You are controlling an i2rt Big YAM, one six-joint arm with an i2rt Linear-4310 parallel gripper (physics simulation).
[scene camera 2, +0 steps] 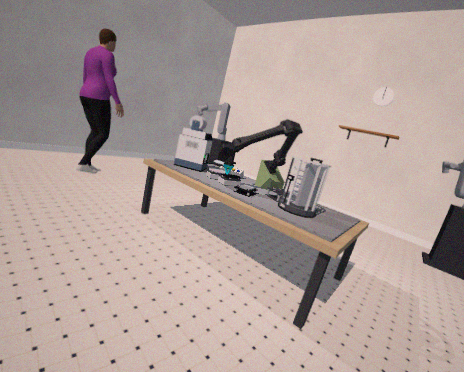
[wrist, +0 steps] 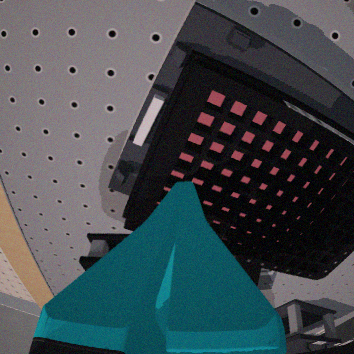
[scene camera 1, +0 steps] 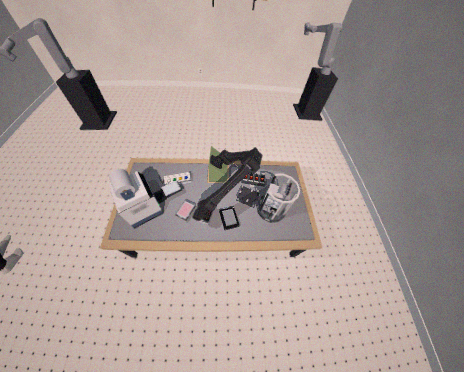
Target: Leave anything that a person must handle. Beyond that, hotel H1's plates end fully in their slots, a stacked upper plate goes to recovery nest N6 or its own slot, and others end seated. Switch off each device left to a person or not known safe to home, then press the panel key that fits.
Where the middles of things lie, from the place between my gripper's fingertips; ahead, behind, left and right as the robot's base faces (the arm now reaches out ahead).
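Black well plate (wrist: 265,166): my gripper is 10 mm above it, 10 mm to the right of it and 40 mm past it. Plate hotel (scene camera 2: 305,181): 100 mm above my hand, 100 mm behind it and 550 mm to the left of it.
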